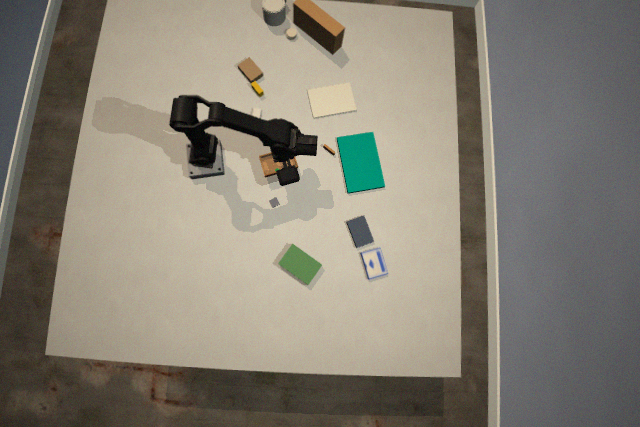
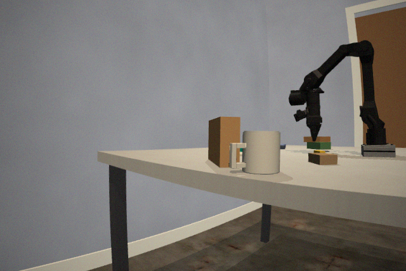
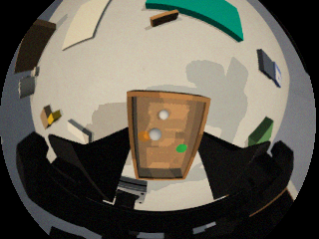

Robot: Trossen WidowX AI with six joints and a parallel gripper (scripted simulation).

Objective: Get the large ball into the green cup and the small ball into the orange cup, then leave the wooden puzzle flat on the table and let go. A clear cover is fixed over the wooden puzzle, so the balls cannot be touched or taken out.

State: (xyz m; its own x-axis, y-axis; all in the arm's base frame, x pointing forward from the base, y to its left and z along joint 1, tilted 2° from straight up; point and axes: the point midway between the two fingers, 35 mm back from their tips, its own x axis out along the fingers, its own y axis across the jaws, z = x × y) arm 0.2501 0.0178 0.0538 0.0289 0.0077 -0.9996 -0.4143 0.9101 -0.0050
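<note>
The wooden puzzle lies 3 cm below my hand, 1 cm to the right of it and 1 cm behind it. The rest, counted from my hand: yellow block (25 cm to the left, 13 cm behind, 7 cm below); teal board (25 cm ahead, 8 cm below, 5 cm to the left); grey square (12 cm to the right, 8 cm below, 1 cm behind).
</note>
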